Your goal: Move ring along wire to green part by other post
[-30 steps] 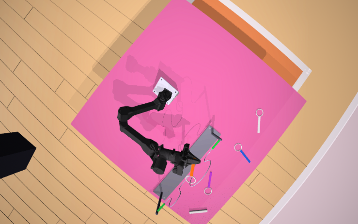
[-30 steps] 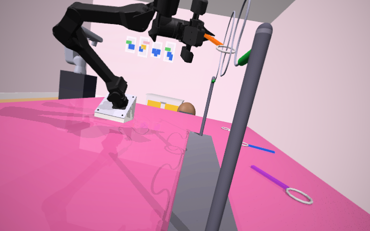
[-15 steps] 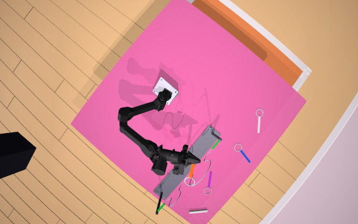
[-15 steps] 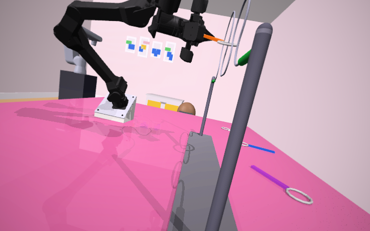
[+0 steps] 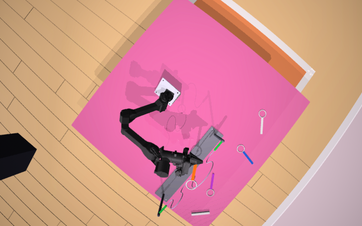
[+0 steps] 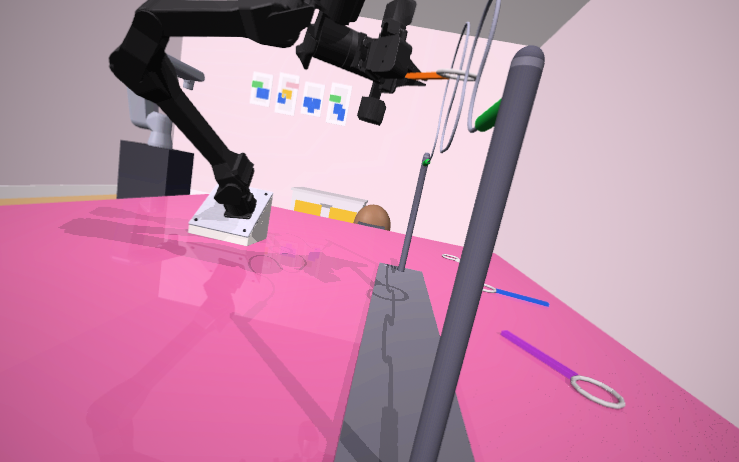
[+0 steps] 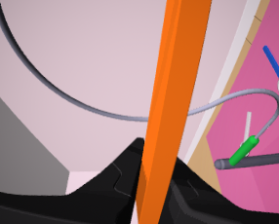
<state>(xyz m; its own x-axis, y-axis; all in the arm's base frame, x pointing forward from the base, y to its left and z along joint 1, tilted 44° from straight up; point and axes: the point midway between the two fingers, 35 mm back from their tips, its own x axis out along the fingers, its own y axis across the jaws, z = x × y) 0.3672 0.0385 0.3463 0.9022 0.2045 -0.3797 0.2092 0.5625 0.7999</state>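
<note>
Now: the orange-handled ring 1 cm ahead of my gripper tip, 10 cm to the right of it and 1 cm below it. Also, from my gripper tip: purple-handled ring: 26 cm ahead, 19 cm to the right, 39 cm below; white bar: 31 cm ahead, 40 cm to the right, 39 cm below.
</note>
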